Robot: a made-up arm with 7 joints. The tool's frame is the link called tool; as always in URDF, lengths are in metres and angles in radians. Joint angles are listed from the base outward.
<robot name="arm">
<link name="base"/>
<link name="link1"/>
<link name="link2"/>
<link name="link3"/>
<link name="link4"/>
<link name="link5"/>
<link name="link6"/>
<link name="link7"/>
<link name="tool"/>
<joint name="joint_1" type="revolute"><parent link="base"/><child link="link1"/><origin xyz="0.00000 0.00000 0.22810" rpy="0.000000 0.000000 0.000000"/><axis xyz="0 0 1"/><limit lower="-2.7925" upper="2.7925"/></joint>
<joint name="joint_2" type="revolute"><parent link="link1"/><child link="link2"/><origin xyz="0.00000 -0.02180 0.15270" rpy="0.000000 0.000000 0.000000"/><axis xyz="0 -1 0"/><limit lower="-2.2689" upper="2.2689"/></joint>
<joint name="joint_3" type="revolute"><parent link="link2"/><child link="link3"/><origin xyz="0.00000 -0.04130 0.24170" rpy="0.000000 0.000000 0.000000"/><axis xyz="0 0 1"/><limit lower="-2.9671" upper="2.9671"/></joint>
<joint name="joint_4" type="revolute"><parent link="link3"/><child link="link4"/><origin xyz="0.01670 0.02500 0.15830" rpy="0.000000 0.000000 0.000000"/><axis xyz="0 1 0"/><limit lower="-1.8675" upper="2.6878"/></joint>
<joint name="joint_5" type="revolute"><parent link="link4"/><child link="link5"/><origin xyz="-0.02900 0.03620 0.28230" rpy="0.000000 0.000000 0.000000"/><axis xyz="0 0 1"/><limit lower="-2.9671" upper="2.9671"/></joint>
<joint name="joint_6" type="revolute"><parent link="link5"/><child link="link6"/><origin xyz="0.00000 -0.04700 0.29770" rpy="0.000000 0.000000 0.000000"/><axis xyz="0 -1 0"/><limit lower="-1.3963" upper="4.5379"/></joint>
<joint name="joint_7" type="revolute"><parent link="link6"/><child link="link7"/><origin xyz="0.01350 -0.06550 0.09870" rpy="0.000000 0.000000 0.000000"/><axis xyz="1 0 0"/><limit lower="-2.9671" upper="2.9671"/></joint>
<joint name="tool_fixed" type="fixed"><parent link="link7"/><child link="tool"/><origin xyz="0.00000 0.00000 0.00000" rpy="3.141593 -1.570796 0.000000"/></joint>
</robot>
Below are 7 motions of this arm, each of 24 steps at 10 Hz.
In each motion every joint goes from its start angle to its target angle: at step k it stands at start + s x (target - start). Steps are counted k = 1, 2, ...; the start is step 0. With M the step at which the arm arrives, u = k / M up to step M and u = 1 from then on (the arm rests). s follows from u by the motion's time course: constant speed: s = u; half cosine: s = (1 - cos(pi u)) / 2; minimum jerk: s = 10 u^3 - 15 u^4 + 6 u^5.
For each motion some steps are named. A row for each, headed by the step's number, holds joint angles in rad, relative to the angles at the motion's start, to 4 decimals.
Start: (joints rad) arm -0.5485 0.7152 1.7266 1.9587 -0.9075 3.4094 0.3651
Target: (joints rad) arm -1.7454 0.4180 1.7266 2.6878 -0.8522 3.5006 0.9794
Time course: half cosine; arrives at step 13
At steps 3, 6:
3: -0.1505 -0.0374 0.0000 0.0917 0.0070 0.0115 0.0772
6: -0.5263 -0.1307 0.0000 0.3206 0.0243 0.0401 0.2701

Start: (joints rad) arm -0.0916 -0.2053 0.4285 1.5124 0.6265 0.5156 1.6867
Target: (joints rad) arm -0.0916 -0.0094 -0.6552 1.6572 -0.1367 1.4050 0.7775
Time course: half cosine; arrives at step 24
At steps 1, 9, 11, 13, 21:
1: 0.0000 0.0008 -0.0046 0.0006 -0.0033 0.0038 -0.0039
9: 0.0000 0.0605 -0.3345 0.0447 -0.2356 0.2745 -0.2806
11: 0.0000 0.0852 -0.4711 0.0629 -0.3318 0.3867 -0.3953
13: 0.0000 0.1107 -0.6126 0.0819 -0.4314 0.5027 -0.5139
21: 0.0000 0.1884 -1.0425 0.1393 -0.7342 0.8555 -0.8746

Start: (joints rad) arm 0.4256 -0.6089 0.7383 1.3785 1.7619 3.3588 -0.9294
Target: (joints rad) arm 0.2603 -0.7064 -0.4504 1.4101 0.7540 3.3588 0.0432
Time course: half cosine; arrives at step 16
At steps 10, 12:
10: -0.1143 -0.0674 -0.8218 0.0218 -0.6968 0.0000 0.6724
12: -0.1411 -0.0832 -1.0146 0.0270 -0.8603 0.0000 0.8302

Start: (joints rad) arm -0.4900 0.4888 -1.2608 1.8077 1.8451 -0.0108 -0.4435
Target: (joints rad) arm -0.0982 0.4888 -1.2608 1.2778 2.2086 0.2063 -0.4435
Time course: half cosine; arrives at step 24
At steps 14, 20, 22, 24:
14: 0.2466 0.0000 0.0000 -0.3335 0.2288 0.1366 0.0000
20: 0.3656 0.0000 0.0000 -0.4944 0.3392 0.2026 0.0000
22: 0.3851 0.0000 0.0000 -0.5209 0.3573 0.2134 0.0000
24: 0.3918 0.0000 0.0000 -0.5299 0.3635 0.2171 0.0000

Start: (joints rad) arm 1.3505 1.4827 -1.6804 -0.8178 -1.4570 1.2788 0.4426
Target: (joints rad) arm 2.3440 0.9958 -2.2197 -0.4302 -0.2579 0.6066 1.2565
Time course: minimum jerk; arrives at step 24
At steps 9, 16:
9: 0.2734 -0.1340 -0.1484 0.1067 0.3300 -0.1850 0.2240
16: 0.7850 -0.3847 -0.4261 0.3063 0.9474 -0.5311 0.6431

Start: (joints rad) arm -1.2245 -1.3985 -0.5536 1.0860 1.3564 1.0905 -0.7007
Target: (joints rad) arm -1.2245 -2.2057 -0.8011 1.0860 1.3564 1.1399 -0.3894
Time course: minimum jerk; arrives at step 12
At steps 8, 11, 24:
8: 0.0000 -0.6378 -0.1956 0.0000 0.0000 0.0390 0.2460
11: 0.0000 -0.8031 -0.2462 0.0000 0.0000 0.0491 0.3097
24: 0.0000 -0.8072 -0.2475 0.0000 0.0000 0.0494 0.3113

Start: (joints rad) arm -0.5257 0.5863 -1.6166 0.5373 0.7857 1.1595 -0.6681
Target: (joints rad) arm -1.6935 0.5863 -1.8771 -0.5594 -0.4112 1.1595 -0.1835
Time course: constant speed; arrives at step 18
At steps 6, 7, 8, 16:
6: -0.3893 0.0000 -0.0868 -0.3656 -0.3990 0.0000 0.1615
7: -0.4541 0.0000 -0.1013 -0.4265 -0.4655 0.0000 0.1885
8: -0.5190 0.0000 -0.1158 -0.4874 -0.5320 0.0000 0.2154
16: -1.0380 0.0000 -0.2316 -0.9748 -1.0639 0.0000 0.4308

